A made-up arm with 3 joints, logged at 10 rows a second.
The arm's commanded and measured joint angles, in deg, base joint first. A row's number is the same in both.
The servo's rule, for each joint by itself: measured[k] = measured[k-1] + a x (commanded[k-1-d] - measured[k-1]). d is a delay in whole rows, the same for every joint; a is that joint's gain. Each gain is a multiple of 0.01, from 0.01 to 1. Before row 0 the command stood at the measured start. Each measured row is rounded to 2 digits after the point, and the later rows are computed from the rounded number. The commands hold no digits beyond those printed.
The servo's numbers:
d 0
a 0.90 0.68 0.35
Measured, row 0:
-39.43, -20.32, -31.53
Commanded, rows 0 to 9:
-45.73, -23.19, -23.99
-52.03, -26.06, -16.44
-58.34, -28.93, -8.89
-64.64, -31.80, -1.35
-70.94, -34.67, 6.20
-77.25, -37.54, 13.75
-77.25, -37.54, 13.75
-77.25, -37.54, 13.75
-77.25, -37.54, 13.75
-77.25, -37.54, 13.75
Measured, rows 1 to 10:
-45.10, -22.27, -28.89
-51.34, -24.85, -24.53
-57.64, -27.62, -19.06
-63.94, -30.46, -12.86
-70.24, -33.32, -6.19
-76.55, -36.19, 0.79
-77.18, -37.11, 5.33
-77.24, -37.40, 8.28
-77.25, -37.50, 10.19
-77.25, -37.53, 11.44

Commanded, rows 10 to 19:
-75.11, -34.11, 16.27
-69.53, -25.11, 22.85
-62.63, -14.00, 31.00
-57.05, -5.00, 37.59
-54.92, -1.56, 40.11
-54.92, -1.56, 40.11
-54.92, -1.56, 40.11
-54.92, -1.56, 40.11
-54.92, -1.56, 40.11
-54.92, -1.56, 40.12
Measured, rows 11 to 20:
-75.32, -35.20, 13.13
-70.11, -28.34, 16.53
-63.38, -18.59, 21.59
-57.68, -9.35, 27.19
-55.20, -4.05, 31.71
-54.95, -2.36, 34.65
-54.92, -1.82, 36.56
-54.92, -1.64, 37.80
-54.92, -1.59, 38.61
-54.92, -1.57, 39.14

